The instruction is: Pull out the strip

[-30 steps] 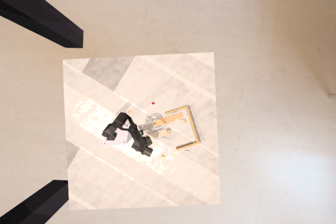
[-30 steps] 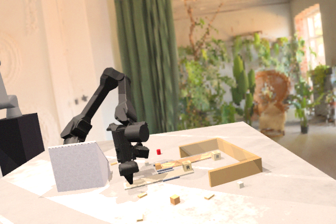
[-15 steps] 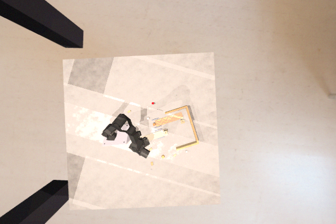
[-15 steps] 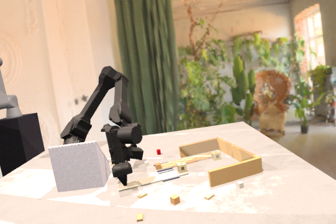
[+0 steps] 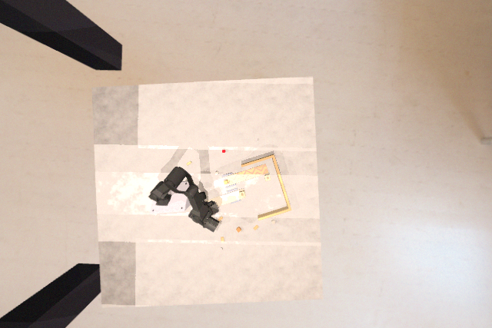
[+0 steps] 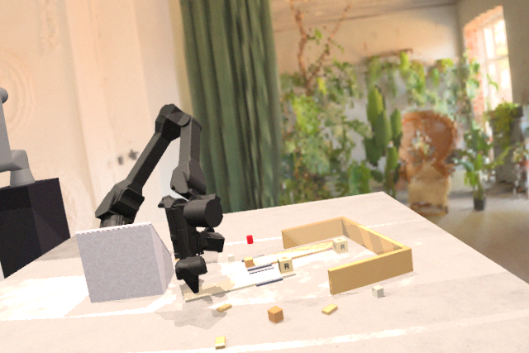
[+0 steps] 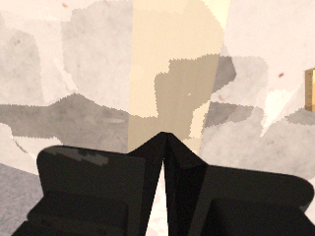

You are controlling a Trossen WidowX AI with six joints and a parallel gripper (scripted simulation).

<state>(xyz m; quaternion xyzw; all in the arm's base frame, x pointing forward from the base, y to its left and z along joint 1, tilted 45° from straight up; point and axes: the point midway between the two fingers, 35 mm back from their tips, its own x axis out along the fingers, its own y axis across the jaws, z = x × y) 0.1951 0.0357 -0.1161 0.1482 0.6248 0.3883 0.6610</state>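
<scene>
Now: gripper tip 9 cm short of the pale plain strip and 3 cm to the right of it. From my gripper tip the other things lie so: red marker 32 cm to the left, 9 cm ahead, 1 cm above.
</scene>
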